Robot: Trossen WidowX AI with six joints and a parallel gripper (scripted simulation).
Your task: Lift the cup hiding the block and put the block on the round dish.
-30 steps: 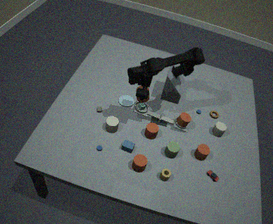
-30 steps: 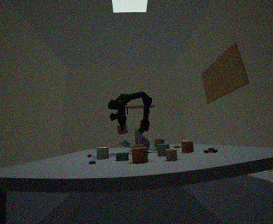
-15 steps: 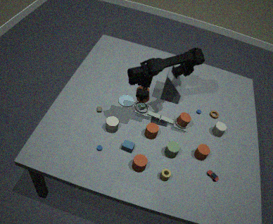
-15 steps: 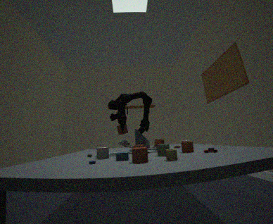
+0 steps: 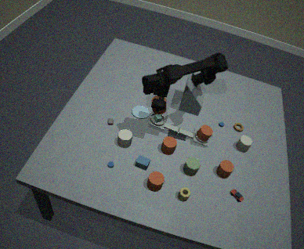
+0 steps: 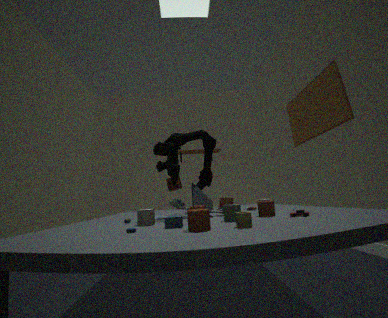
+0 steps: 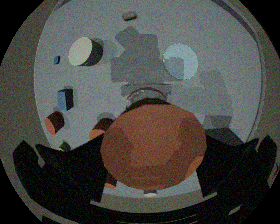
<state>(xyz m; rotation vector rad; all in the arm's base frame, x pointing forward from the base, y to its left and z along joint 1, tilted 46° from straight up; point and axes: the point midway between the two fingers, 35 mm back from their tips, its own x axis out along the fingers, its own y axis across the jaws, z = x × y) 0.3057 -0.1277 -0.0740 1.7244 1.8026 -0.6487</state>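
Right now my gripper tip is 8 cm above the greenish block and 1 cm to the right of it. Round my gripper tip: blue box: 25 cm ahead, 15 cm below, 1 cm to the left; then pale blue round dish: 17 cm below, 10 cm to the right, 9 cm behind.
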